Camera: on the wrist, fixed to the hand. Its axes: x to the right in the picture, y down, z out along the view.
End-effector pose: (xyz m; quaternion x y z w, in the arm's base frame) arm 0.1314 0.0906 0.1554 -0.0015 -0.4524 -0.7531 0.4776
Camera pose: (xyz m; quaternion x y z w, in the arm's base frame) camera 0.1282 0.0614 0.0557 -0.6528 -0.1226 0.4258 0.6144
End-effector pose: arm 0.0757 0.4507 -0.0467 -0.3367 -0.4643 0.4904 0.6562
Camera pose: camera 0.1685 0.4127 -0.0195 0.3393 -0.1183 -0.7249 0.5877
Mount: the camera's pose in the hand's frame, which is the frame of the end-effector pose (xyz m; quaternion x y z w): -0.0206 -0.0662 -0.0774 -0.0259 -0.2729 0.9613 0.0292
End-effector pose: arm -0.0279 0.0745 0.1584 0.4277 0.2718 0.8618 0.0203
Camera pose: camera -0.0858 0.0904 0.0736 -0.5084 0.4311 0.0650 0.7426
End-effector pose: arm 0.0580 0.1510 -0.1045 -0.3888 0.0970 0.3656 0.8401
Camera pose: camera 0.0983 0.0554 -0.1093 -0.1599 -0.1378 -0.9268 0.3105
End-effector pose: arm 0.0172 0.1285 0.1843 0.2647 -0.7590 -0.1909 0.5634
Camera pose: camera 0.1082 0.0898 0.1525 0.7885 0.4254 -0.4441 0.0003
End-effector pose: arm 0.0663 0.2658 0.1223 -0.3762 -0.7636 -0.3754 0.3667
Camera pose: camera 0.0408 0.1651 0.1200 -0.8569 0.2490 0.4244 0.1534
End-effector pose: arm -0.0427 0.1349 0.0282 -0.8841 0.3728 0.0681 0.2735
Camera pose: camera -0.0177 0.1442 0.1286 0.3440 0.7843 0.5158 0.0214
